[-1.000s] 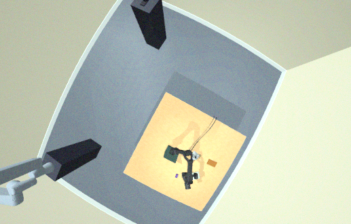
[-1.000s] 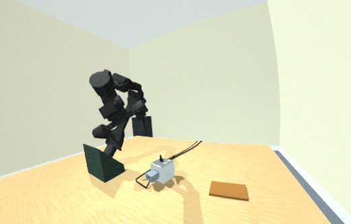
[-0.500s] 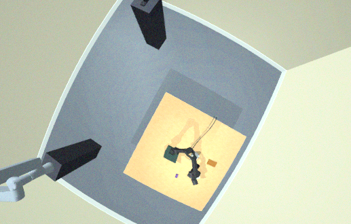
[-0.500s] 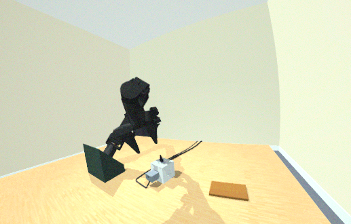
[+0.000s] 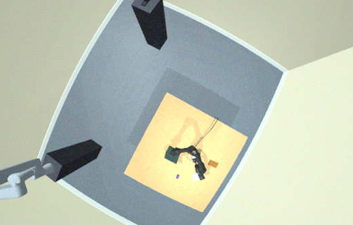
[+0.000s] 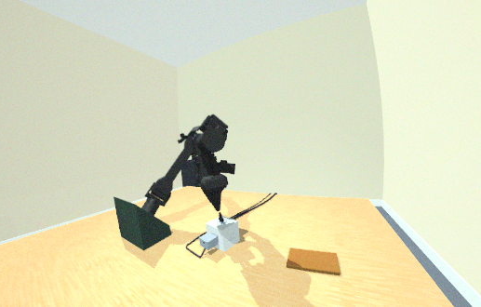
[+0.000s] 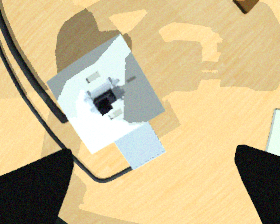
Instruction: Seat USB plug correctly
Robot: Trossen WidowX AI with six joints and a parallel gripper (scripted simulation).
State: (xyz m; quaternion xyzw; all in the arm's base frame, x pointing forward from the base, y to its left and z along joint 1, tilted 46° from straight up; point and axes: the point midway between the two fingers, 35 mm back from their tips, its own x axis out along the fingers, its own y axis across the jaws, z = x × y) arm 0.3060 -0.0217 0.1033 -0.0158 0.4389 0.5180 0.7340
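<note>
The dark USB plug lies 1 cm behind my gripper tip, 4 cm to the left of it and 5 cm below it. The rest, counted from my gripper tip: purple object 6 cm behind, 35 cm to the right, 14 cm below; then pale flat patch 17 cm ahead, 22 cm to the right, 14 cm below; then flat orange pad 27 cm ahead, 5 cm to the left, 14 cm below.
</note>
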